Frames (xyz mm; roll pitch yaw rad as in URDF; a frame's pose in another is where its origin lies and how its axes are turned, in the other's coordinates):
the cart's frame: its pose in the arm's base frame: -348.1 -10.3 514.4 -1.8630 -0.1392 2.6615
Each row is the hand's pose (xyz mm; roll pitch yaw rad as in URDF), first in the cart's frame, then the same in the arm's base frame.
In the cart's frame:
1: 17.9 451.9 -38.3 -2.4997 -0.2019 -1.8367
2: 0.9 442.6 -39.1 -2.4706 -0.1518 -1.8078
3: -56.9 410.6 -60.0 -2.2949 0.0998 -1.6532
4: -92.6 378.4 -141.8 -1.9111 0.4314 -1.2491
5: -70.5 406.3 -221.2 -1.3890 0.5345 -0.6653
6: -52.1 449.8 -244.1 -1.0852 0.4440 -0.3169
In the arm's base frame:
1: -338.7 172.9 99.3 -0.0572 -0.9332 -1.3747
2: -323.5 162.8 105.9 -0.0384 -0.9898 -1.3560
3: -263.2 143.6 134.2 -0.0013 -1.2782 -1.2002
4: -193.3 185.1 183.1 -2.8041 -1.3531 1.8795
5: -174.3 270.0 182.4 -2.7972 -0.8376 2.1376
6: -178.9 311.2 150.2 -2.7421 -0.5334 2.2678

